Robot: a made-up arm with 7 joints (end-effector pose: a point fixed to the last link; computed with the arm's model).
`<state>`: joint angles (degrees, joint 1 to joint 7).
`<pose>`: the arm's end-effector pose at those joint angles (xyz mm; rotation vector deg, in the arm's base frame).
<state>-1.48 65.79 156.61 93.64 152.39 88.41 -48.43</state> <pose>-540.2 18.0 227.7 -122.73 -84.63 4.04</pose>
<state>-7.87 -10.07 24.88 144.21 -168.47 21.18 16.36</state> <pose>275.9 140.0 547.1 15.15 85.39 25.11</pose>
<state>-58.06 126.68 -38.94 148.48 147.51 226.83 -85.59</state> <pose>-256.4 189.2 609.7 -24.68 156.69 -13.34</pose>
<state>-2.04 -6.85 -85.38 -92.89 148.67 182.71 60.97</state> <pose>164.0 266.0 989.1 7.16 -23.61 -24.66</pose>
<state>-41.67 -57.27 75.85 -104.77 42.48 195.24 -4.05</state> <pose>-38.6 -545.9 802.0 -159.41 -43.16 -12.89</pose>
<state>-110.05 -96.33 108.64 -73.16 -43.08 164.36 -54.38</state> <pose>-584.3 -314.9 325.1 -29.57 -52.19 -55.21</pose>
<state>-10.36 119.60 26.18 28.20 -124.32 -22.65 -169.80</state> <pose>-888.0 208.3 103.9 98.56 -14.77 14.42</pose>
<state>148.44 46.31 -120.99 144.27 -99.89 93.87 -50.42</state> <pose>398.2 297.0 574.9 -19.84 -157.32 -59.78</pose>
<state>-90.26 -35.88 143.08 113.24 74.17 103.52 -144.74</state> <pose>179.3 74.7 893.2 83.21 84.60 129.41</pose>
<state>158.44 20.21 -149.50 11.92 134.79 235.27 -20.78</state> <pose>400.8 136.7 1310.7 -16.24 -177.75 22.15</pose>
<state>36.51 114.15 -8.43 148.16 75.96 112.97 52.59</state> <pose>-52.4 -228.1 623.0 0.03 40.67 -15.67</pose>
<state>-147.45 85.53 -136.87 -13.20 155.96 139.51 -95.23</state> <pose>655.9 615.9 644.1 -102.77 67.81 -17.41</pose>
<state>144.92 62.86 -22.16 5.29 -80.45 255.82 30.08</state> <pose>740.2 -397.1 874.5 -131.84 -24.68 71.77</pose>
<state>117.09 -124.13 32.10 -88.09 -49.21 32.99 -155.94</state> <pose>36.2 662.1 610.0 -41.75 100.58 52.51</pose>
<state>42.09 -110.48 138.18 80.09 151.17 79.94 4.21</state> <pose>345.3 530.5 721.8 -14.58 -73.03 -147.18</pose>
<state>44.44 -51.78 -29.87 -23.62 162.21 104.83 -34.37</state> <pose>472.1 535.0 1075.7 -37.70 18.56 -34.68</pose>
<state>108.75 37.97 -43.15 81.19 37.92 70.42 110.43</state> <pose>470.6 46.5 1142.4 -45.72 49.70 55.78</pose>
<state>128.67 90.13 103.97 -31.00 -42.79 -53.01 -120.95</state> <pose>802.5 -488.3 604.8 108.43 11.90 -134.14</pose>
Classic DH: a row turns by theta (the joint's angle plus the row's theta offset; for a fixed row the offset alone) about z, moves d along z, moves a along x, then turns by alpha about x. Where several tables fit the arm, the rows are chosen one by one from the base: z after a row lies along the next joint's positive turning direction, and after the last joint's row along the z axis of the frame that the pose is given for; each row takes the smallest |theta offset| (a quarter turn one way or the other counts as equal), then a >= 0, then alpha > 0; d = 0 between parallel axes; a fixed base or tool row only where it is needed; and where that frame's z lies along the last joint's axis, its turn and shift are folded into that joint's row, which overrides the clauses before.
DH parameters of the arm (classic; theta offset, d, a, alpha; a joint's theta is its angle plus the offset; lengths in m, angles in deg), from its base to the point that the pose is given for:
joint 1: 0 0.494 0 90
joint 2: 0 0.09 0 -90
joint 3: 0 0.495 0.02 -90
joint 4: 0 0.051 -0.017 90
joint 5: 0 0.439 0 90
joint 6: 90 0.088 0.067 90
joint 7: 0 0.009 0 0

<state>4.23 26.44 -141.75 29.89 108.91 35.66 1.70</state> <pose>-577.5 -379.8 1186.7 15.27 -59.50 166.36</pose>
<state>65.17 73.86 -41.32 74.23 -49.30 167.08 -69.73</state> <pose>38.9 -667.1 949.7 -27.13 -45.23 93.26</pose>
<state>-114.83 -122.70 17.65 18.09 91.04 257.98 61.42</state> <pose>-190.3 -616.4 -118.7 -45.36 11.01 23.42</pose>
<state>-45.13 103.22 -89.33 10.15 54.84 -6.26 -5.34</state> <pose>-861.6 494.1 285.0 -18.84 -38.28 140.51</pose>
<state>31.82 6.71 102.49 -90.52 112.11 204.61 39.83</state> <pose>167.7 -435.6 1036.2 -34.56 -85.87 -146.09</pose>
